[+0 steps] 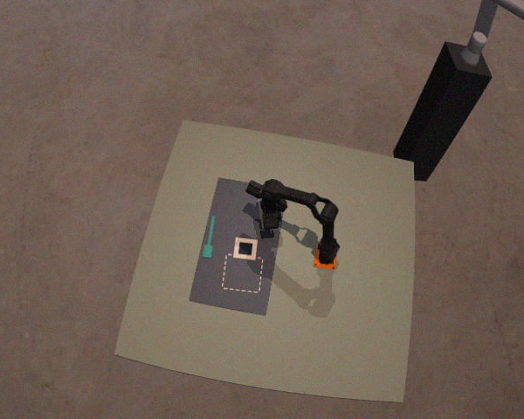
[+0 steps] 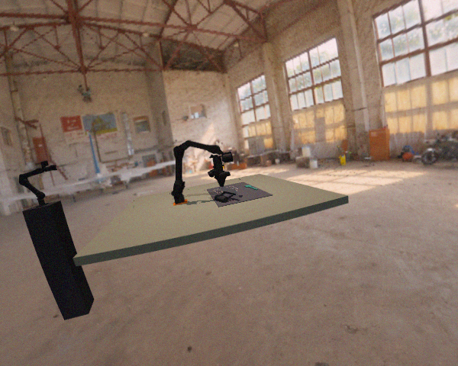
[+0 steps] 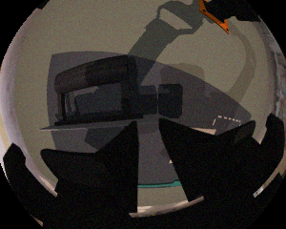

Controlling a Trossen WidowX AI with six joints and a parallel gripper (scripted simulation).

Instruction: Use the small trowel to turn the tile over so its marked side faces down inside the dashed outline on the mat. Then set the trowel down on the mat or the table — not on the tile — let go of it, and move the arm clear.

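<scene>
The dark grey mat lies 11 cm ahead of my gripper tip, 10 cm to the left of it and 9 cm below it. The rest, counted from my gripper tip: tile 9 cm ahead, 13 cm to the left, 7 cm below; teal trowel 26 cm ahead, 10 cm to the left, 7 cm below.
</scene>
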